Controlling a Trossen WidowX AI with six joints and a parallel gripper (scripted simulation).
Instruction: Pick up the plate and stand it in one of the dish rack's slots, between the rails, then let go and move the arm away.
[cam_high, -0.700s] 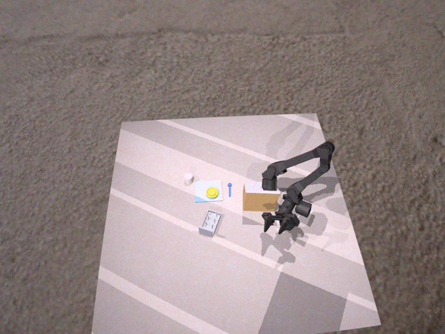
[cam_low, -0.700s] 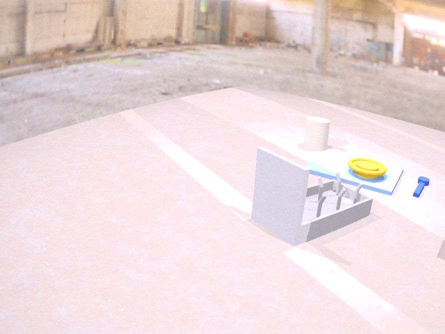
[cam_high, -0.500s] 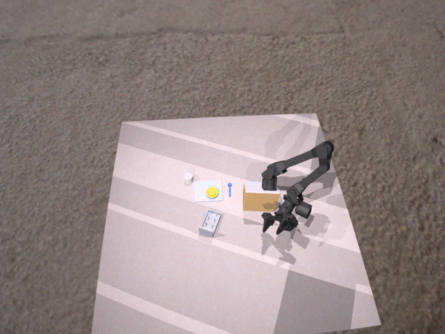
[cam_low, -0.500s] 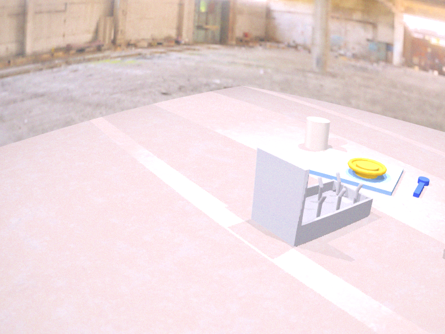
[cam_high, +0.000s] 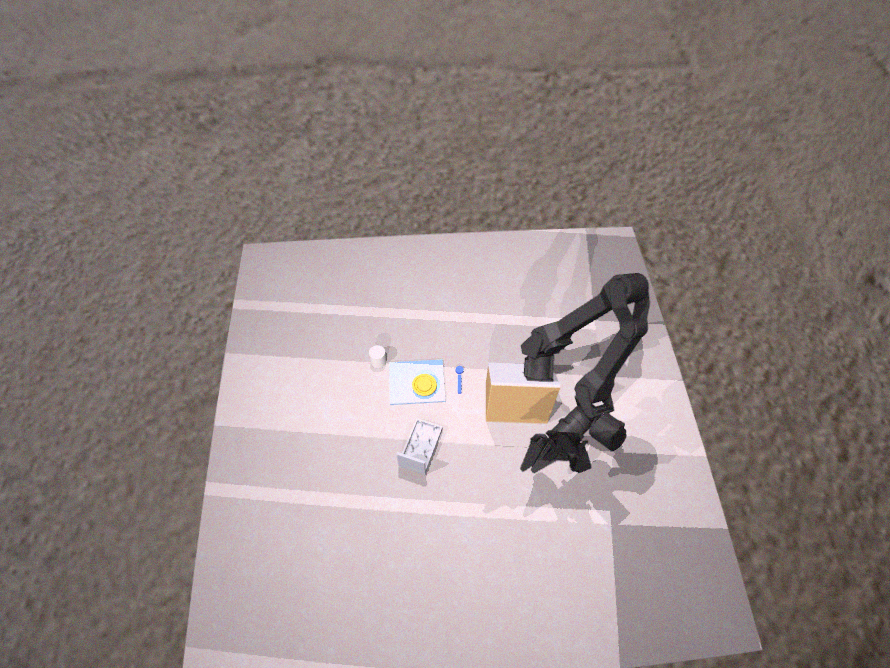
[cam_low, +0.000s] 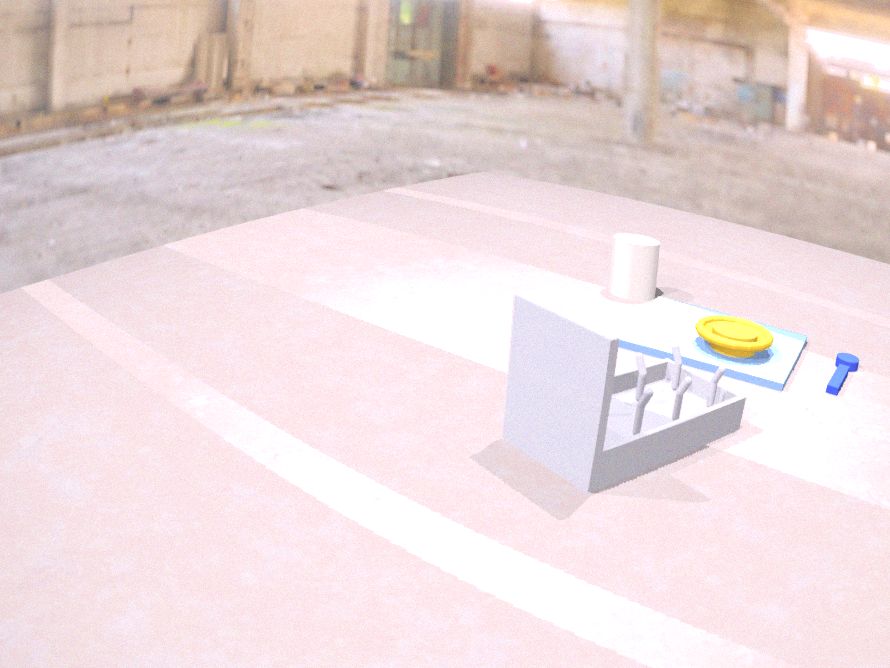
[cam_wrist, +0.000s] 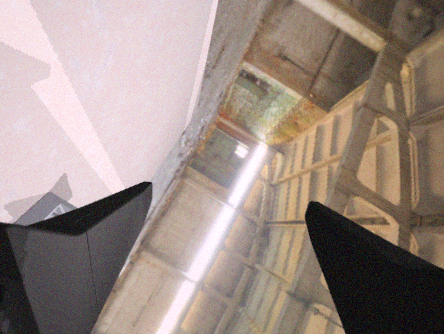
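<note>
The yellow plate is 26 cm ahead of my gripper tip, 29 cm to the right of it and 17 cm below it. From my gripper tip the other things lie so: dish rack 25 cm ahead, 12 cm to the right, 16 cm below; light blue mat 28 cm ahead, 31 cm to the right, 18 cm below; small blue spoon 16 cm ahead, 33 cm to the right, 18 cm below.
</note>
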